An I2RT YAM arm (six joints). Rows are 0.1 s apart.
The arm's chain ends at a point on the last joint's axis. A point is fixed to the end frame.
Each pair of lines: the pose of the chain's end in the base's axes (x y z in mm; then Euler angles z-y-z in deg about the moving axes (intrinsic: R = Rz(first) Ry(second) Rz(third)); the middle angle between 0 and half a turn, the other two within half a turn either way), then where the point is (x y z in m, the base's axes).
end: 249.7 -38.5 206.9 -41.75 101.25 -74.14
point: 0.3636 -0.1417 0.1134
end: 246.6 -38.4 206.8 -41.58 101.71 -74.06
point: 0.3603 -0.1407 0.1121
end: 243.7 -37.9 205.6 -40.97 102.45 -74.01
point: 0.3576 -0.1382 0.1089
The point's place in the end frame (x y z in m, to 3 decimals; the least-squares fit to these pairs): 0.018 0.059 0.169
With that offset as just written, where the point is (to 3 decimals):
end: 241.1 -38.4 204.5 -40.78 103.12 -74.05
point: 0.354 -0.138 0.106
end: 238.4 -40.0 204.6 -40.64 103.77 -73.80
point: 0.351 -0.138 0.104
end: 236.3 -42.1 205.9 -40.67 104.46 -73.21
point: 0.349 -0.139 0.104
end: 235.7 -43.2 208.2 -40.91 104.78 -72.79
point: 0.347 -0.140 0.105
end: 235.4 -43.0 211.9 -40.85 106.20 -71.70
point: 0.346 -0.137 0.106
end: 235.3 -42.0 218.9 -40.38 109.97 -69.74
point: 0.343 -0.129 0.103
